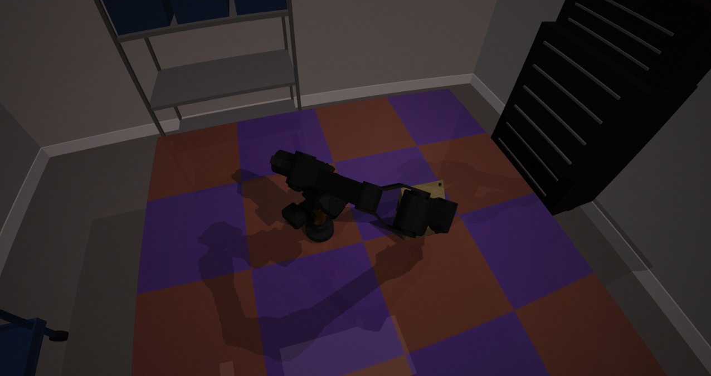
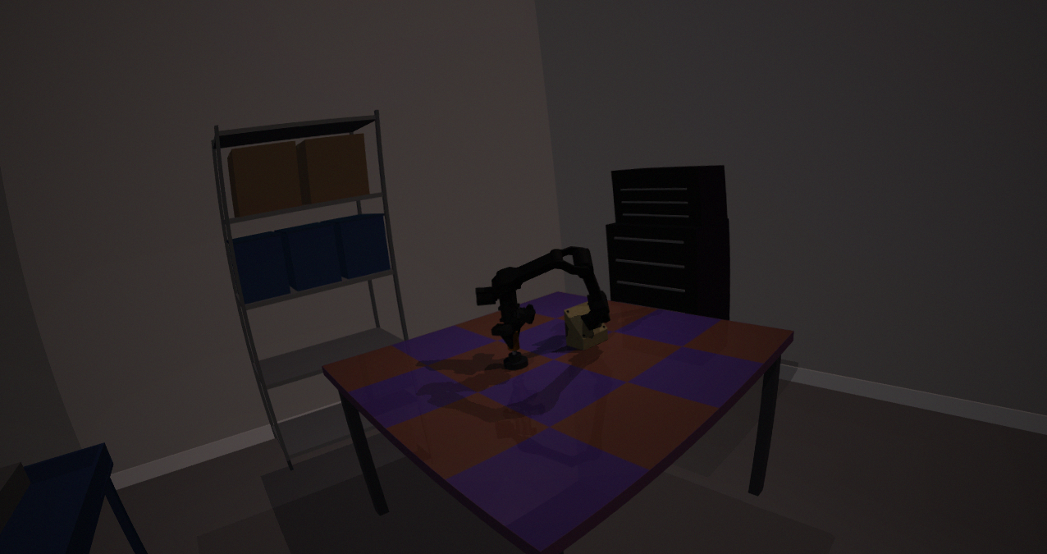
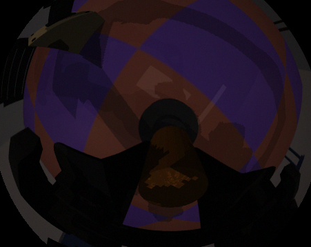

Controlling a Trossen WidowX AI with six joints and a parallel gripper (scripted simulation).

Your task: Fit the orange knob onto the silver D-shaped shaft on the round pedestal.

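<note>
The orange knob lies 3 cm above my gripper tip. The rest, counted from my gripper tip: dark round pedestal 4 cm below.
</note>
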